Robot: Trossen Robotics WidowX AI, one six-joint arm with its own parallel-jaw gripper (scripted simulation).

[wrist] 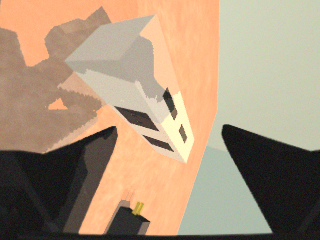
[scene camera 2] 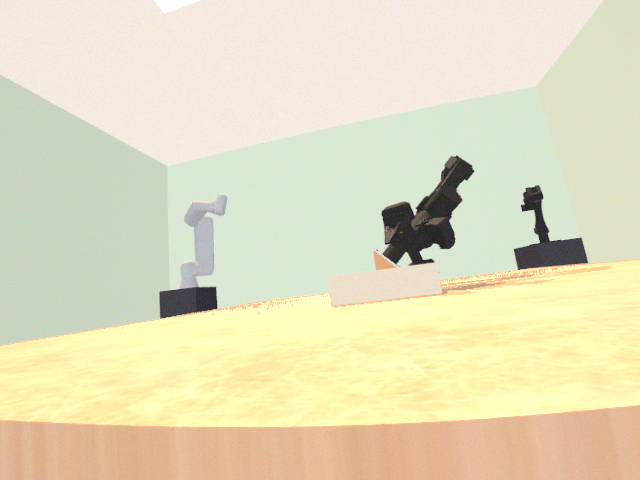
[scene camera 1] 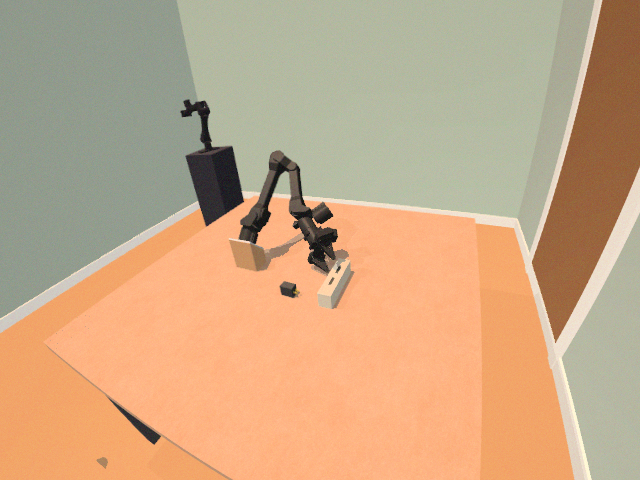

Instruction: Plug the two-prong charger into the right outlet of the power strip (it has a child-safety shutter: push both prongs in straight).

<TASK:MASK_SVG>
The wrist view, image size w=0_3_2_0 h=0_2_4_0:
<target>my gripper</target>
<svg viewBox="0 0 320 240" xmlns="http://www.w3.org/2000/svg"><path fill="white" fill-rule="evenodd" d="M320 150L308 151L229 124L224 124L222 139L225 147L239 169L244 182L250 189L255 202L258 204L273 233L213 235L107 235L79 233L113 154L118 138L116 126L107 127L69 145L58 147L43 154L29 151L0 150L0 240L320 240Z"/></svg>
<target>black charger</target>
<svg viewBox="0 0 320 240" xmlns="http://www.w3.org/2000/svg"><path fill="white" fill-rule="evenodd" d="M144 203L137 201L134 209L120 206L108 228L107 235L145 235L151 221L140 215Z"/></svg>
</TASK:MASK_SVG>
